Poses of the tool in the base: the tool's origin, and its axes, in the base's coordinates. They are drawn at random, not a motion.
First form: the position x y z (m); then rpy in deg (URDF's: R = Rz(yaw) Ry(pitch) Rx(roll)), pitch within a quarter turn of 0, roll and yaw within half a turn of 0.
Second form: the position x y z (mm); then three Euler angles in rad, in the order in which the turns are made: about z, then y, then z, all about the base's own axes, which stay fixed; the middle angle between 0 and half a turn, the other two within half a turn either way. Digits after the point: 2 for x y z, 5 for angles.
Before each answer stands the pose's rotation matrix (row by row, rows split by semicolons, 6 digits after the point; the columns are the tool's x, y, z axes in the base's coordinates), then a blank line. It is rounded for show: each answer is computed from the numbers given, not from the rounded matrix.
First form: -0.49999 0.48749 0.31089 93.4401 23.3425 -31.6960
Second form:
0.781208 0.304994 -0.544695; -0.482409 -0.258862 -0.836823; -0.396227 0.916498 -0.055094

-499.99 487.49 310.89 1.16274 1.62592 -2.14781
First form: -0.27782 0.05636 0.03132 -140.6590 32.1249 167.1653
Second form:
-0.825731 0.500482 0.260164; 0.188128 0.679179 -0.709453; -0.531767 -0.536873 -0.654974

-277.82 56.36 31.32 -0.79018 2.28494 -1.21931
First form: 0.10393 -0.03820 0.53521 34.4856 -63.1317 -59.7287
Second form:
0.227821 0.457271 -0.859651; -0.390318 0.851718 0.349611; 0.892048 0.255889 0.372521

103.93 -38.20 535.21 2.86224 1.18907 2.75533
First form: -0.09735 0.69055 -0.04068 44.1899 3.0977 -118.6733
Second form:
-0.479114 0.611030 -0.630152; -0.876088 -0.377091 0.300453; -0.054039 0.696020 0.715986

-97.35 690.55 -40.68 1.49331 0.77276 2.69668
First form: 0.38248 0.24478 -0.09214 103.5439 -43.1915 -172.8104
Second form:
-0.723338 0.630864 -0.280701; -0.091245 0.315627 0.944486; 0.684439 0.708795 -0.170741

382.48 244.78 -92.14 2.33871 1.74238 1.85968
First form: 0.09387 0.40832 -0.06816 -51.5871 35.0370 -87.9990
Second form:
0.028589 0.605238 0.795531; -0.818282 0.471263 -0.329129; -0.574105 -0.641559 0.508729

93.87 408.32 -68.16 -0.84083 1.03709 -0.39228
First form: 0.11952 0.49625 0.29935 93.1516 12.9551 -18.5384
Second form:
0.923978 0.194753 -0.329145; -0.309847 -0.123296 -0.942758; -0.224187 0.973072 -0.053579

119.52 496.25 299.35 1.34436 1.62440 -1.90670
